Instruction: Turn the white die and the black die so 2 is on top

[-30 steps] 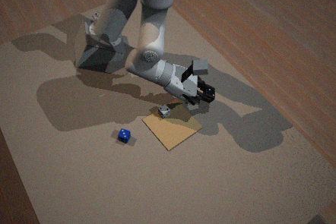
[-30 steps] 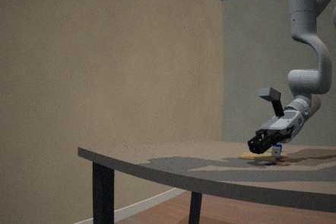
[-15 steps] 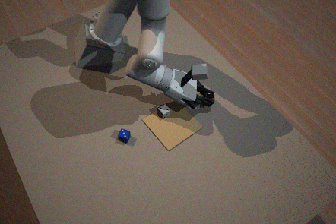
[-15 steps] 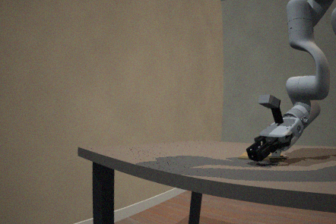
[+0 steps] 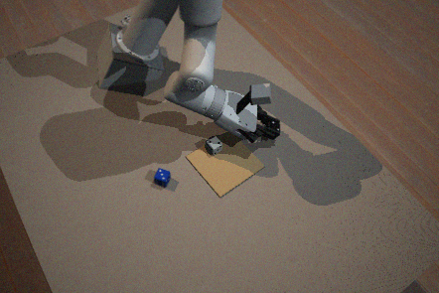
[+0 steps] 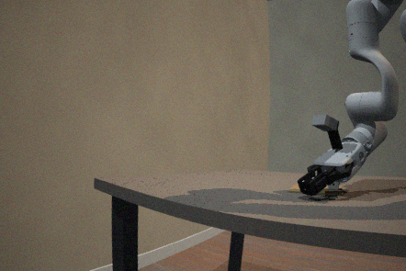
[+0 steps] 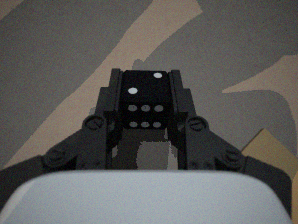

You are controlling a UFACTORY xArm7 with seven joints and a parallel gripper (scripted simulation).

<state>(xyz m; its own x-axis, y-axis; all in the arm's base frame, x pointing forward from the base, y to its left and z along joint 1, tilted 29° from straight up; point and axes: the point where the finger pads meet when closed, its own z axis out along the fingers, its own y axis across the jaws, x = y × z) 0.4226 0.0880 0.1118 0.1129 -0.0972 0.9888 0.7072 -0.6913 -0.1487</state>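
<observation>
My gripper is now 14 cm to the left of the white die, 5 cm past it and 2 cm above it. Also, from my hand: blue die (29 cm to the right, 6 cm behind, 2 cm below); black die (right at my hand); tan mat (14 cm to the right, 3 cm below, 1 cm behind).
</observation>
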